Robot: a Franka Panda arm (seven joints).
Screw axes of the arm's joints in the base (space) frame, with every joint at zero. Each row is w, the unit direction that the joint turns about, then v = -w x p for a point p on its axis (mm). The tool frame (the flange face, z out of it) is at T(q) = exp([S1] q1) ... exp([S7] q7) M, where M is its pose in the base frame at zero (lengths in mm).
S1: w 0 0 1 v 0 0 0
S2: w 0 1 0 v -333 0 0
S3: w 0 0 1 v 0 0 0
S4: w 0 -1 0 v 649 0 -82.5
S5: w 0 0 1 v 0 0 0
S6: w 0 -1 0 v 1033 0 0
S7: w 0 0 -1 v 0 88 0
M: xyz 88 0 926 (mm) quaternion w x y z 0 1 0 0
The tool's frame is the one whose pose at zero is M.
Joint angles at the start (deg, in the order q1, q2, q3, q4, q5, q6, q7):
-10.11, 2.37, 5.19, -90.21, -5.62, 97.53, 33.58
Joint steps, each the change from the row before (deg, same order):
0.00, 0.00, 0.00, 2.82, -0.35, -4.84, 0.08
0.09, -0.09, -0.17, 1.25, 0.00, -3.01, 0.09
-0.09, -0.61, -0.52, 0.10, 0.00, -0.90, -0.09
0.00, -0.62, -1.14, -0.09, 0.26, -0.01, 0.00
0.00, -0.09, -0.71, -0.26, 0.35, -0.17, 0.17
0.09, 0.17, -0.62, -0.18, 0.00, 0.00, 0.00
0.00, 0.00, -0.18, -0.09, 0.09, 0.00, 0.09
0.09, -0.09, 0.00, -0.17, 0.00, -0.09, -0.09
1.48, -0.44, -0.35, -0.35, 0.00, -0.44, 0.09
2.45, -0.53, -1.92, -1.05, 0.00, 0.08, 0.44
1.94, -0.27, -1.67, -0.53, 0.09, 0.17, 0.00
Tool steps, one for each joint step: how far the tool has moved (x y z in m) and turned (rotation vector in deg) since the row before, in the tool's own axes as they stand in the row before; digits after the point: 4 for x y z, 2 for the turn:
-0.0033, 0.0057, -0.0161, -1.44, -1.49, 0.33
-0.0034, 0.0045, -0.0066, -0.95, -1.39, 0.31
-0.0006, 0.0079, -0.0049, -0.21, -0.17, 0.59
0.0030, 0.0109, -0.0042, 0.36, 0.24, 1.18
0.0025, 0.0056, 0.0022, 0.04, -0.51, 0.85
0.0033, 0.0036, 0.0036, -0.23, -0.32, 0.49
0.0008, 0.0013, 0.0009, 0.01, -0.13, 0.26
-0.0011, -0.0004, 0.0006, -0.09, -0.13, -0.19
-0.0087, -0.0073, -0.0018, -0.14, -0.20, -1.03
-0.0054, -0.0030, 0.0028, -0.23, -0.31, -0.14
-0.0026, -0.0017, 0.0012, 0.04, -0.11, -0.30

